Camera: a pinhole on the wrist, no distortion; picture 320 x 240 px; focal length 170.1 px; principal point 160.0 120.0 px. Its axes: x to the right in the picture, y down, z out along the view. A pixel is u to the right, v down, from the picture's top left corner.
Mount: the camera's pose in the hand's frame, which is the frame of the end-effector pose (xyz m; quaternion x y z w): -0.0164 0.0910 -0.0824 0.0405 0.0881 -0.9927 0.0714
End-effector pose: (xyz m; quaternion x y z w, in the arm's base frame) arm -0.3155 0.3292 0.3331 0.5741 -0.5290 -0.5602 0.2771
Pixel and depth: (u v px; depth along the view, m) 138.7 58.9 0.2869
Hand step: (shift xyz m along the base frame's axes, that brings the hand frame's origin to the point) -0.2458 0.0334 0.0889
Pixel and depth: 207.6 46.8 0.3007
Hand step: -0.2312 0.1465 0.1370
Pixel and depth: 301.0 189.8 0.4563
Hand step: -0.1392 0.5068 -0.1326
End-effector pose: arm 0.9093 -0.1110 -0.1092 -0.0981 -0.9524 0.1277 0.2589
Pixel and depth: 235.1 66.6 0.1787
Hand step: 0.0603 0.0501 -0.1631
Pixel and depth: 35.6 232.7 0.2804
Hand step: -0.2718 -0.0927 -0.0260
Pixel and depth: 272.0 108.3 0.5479
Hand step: 0.1272 -0.2062 -0.5451
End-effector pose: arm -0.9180 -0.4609 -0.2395 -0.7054 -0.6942 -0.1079 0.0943
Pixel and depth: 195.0 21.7 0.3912
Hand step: 0.2347 -0.0599 -0.3589
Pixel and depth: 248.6 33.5 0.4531
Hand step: 0.2058 -0.1978 -0.4492
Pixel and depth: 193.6 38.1 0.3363
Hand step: 0.1830 -0.0508 -0.2912
